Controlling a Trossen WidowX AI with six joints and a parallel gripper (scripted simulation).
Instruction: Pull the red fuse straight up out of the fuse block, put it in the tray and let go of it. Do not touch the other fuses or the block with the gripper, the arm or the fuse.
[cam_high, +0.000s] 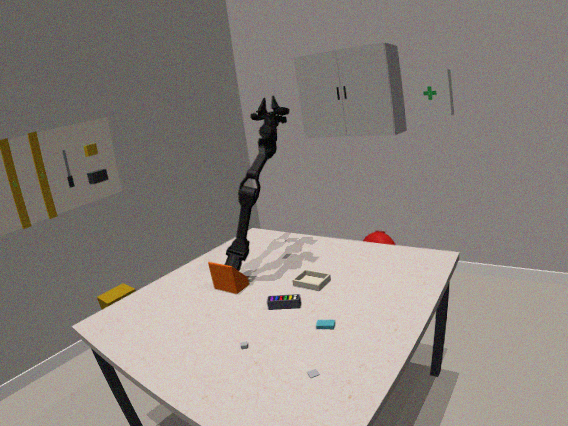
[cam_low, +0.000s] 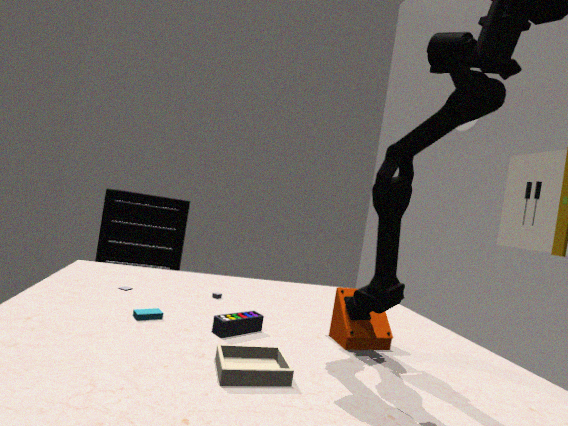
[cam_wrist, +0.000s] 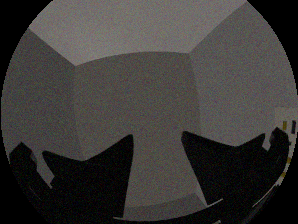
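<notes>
Right now my gripper tip is 770 mm above the red fuse, 470 mm to the left of it and 220 mm short of it. The rest, counted from my gripper tip: beige tray (800 mm below, 270 mm to the right, 250 mm ahead).
</notes>
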